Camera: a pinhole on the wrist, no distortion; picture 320 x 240 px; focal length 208.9 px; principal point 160.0 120.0 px. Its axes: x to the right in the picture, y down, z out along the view. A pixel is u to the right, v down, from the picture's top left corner.
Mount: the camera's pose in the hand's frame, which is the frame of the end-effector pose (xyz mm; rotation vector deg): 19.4 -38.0 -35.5 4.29 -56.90 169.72
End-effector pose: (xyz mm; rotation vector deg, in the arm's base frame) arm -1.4 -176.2 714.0 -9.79 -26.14 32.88
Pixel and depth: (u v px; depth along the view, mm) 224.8 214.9 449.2
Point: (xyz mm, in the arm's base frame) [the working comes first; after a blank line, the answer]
In the camera's frame: 139.3 204.1 449.2

51.2 -621.2 989.6
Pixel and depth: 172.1 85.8 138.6
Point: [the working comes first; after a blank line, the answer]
In the camera's frame: 8.0 -22.7 138.6

20.7 -249.4 828.4
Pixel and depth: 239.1 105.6 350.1
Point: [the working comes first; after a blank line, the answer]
In the camera's frame: 132.6 -24.1 350.1

-85.3 -413.4 977.0
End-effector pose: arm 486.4 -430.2 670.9 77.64 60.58 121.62
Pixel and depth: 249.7 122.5 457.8
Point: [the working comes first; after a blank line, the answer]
In the camera's frame: 196.6 5.5 457.8

838.8 -210.1 412.5
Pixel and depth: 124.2 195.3 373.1
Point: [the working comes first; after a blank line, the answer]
In the camera's frame: -63.9 134.5 373.1

581.7 -66.0 481.9
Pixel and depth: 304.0 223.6 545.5
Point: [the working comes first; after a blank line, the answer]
In the camera's frame: 376.0 270.5 545.5

833.2 -199.0 80.9
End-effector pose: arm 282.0 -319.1 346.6 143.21 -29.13 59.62
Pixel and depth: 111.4 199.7 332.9
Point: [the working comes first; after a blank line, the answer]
In the camera's frame: -77.4 127.0 332.9

598.4 -116.8 256.1
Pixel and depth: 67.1 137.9 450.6
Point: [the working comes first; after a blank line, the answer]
In the camera's frame: -200.4 38.6 450.6

767.7 -207.0 259.3
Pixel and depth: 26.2 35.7 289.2
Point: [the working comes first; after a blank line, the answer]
In the camera's frame: -185.2 -116.7 289.2

633.4 -377.9 315.4
